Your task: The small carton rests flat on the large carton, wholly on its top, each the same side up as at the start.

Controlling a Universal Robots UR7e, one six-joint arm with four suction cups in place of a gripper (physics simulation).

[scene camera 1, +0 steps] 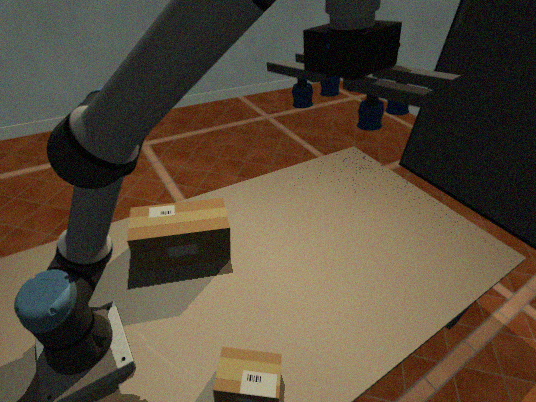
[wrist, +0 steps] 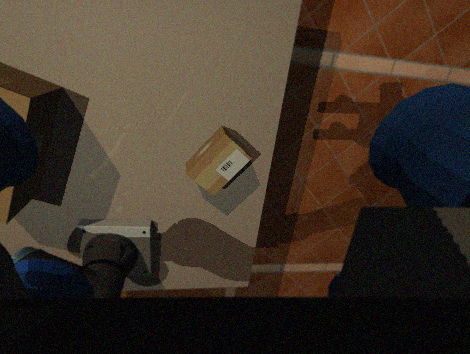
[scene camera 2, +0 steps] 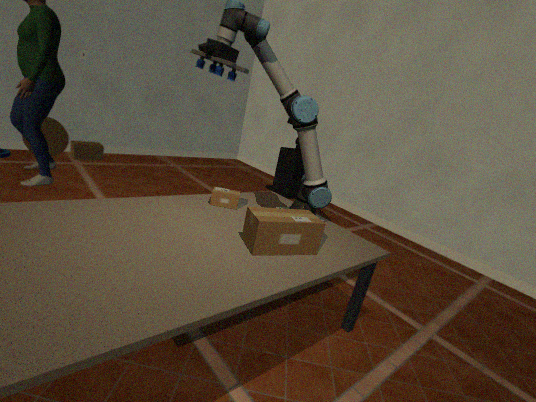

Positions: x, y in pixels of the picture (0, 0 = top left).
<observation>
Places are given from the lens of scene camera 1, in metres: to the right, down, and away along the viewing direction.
my suction head [scene camera 1: 370, 118]: 0.14, -0.12, 0.45
small carton [scene camera 1: 237, 367]: -0.07, 0.39, 0.75
large carton [scene camera 1: 162, 236]: -0.32, 0.11, 0.96
The marked spots on the large carton and my suction head are 0.72 m apart.
</observation>
